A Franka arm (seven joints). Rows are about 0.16 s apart.
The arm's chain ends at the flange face. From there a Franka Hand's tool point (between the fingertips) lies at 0.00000 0.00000 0.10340 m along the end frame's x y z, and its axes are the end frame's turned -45 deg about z.
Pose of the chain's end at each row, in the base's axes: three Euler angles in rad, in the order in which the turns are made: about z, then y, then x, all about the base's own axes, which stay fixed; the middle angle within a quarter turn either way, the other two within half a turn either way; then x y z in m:
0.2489, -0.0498, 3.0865, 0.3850, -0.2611, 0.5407
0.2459, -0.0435, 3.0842, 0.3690, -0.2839, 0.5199
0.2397, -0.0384, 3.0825, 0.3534, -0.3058, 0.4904
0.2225, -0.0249, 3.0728, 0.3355, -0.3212, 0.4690
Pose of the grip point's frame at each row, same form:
-0.5365, -0.0498, 3.0865, 0.3799, -0.2668, 0.4376
-0.5395, -0.0435, 3.0842, 0.3645, -0.2898, 0.4168
-0.5457, -0.0384, 3.0825, 0.3494, -0.3119, 0.3873
-0.5629, -0.0249, 3.0728, 0.3329, -0.3283, 0.3659

